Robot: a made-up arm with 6 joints.
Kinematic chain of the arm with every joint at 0, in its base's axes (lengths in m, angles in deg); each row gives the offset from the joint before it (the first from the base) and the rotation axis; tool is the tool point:
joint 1: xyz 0 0 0.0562 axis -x
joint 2: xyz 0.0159 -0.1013 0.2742 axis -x
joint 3: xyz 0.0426 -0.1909 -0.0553 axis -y
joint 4: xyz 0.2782 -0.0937 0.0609 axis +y
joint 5: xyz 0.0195 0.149 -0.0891 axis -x
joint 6: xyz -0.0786 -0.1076 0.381 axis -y
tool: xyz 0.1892 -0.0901 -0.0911
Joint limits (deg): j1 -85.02..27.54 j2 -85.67..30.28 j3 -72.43..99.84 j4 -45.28..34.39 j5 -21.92..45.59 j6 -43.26..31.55
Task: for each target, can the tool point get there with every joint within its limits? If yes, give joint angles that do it. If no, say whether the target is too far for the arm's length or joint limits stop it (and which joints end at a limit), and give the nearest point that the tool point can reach.
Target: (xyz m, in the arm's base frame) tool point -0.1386 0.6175 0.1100
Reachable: no: joint limits stop it (at a limit: joint 2, joint 3, joint 4, joint 5) | nearest point 0.2456 0.3477 0.0865 | short by 0.470 m
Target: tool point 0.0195 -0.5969 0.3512
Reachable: yes | joints -8.70 -35.41 55.98 -19.45 7.71 -17.04
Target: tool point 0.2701 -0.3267 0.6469
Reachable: yes | joints 1.22 14.04 21.09 -8.90 7.40 -33.66
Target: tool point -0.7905 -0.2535 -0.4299
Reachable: no: joint limits stop it (at a limit: joint 1, joint 3, joint 6) | nearest point -0.4294 -0.2587 -0.3546 | short by 0.369 m
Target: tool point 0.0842 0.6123 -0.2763
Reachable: no: joint limits stop it (at a limit: joint 1, joint 3, joint 4, joint 5) | nearest point 0.2959 0.3471 -0.2006 | short by 0.348 m
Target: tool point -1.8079 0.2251 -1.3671
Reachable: no: too far | nearest point -0.3676 -0.1120 -0.4721 | short by 1.729 m
